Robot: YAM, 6 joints.
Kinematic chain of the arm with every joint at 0, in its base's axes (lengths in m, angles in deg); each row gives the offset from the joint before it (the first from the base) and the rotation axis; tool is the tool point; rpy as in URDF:
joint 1: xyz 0 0 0.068 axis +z
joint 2: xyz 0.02 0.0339 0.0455 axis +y
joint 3: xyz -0.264 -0.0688 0 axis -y
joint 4: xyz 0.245 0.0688 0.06 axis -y
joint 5: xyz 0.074 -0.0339 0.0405 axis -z
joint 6: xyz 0.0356 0 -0.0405 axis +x
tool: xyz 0 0 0 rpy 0 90 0
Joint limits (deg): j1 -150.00..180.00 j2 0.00..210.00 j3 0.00..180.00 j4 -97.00..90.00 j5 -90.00..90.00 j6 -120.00..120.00
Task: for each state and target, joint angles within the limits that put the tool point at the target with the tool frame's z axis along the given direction. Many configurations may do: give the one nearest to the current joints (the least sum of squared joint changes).
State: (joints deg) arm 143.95 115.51 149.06 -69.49 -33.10 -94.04
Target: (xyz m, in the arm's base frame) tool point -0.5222 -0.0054 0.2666 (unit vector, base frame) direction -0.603 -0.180 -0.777
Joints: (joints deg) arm 179.88 135.79 134.67 -51.08 -10.44 -94.04
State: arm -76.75 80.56 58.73 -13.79 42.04 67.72
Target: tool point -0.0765 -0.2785 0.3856 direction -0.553 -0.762 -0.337
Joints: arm -102.74 73.12 72.73 -20.89 21.80 67.72
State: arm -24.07 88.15 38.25 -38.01 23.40 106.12
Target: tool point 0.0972 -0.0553 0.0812 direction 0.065 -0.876 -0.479
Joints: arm -14.27 57.41 0.12 -2.49 56.36 106.12
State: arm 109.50 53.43 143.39 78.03 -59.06 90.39
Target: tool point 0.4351 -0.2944 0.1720 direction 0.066 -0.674 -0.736
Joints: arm 148.00 18.06 168.80 89.95 -32.45 90.39
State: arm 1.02 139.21 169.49 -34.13 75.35 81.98
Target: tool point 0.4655 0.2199 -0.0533 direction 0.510 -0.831 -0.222
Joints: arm 29.15 171.13 127.18 -35.68 76.96 81.98
